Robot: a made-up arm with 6 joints.
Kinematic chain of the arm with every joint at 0, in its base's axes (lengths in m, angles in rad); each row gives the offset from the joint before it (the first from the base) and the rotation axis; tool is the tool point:
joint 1: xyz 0 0 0.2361 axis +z
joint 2: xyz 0 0 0 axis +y
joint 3: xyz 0 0 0.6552 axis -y
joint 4: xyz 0 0 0 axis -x
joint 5: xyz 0.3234 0 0 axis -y
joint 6: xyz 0 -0.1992 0 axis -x
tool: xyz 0 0 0
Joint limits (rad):
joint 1: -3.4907..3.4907
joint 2: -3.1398..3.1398
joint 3: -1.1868..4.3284
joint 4: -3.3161..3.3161
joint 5: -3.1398..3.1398
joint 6: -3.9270..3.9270
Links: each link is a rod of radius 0.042 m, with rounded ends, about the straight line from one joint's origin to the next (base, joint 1, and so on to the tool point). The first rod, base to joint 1, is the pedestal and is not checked.
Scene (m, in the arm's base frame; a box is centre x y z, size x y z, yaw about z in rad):
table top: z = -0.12
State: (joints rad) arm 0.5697 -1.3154 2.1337 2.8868 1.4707 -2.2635
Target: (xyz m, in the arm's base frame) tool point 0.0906 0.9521 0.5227
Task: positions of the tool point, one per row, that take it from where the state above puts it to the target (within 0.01 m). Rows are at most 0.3 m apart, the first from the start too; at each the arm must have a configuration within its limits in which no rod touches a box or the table.
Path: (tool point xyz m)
1: -0.9543 -0.0714 0.2924
2: -0.9420 0.2060 0.3300
3: -0.8476 0.4689 0.3683
4: -0.6791 0.6928 0.4069
5: -0.4519 0.8567 0.4458
6: -0.1870 0.9457 0.4844
7: 0.0906 0.9521 0.5227

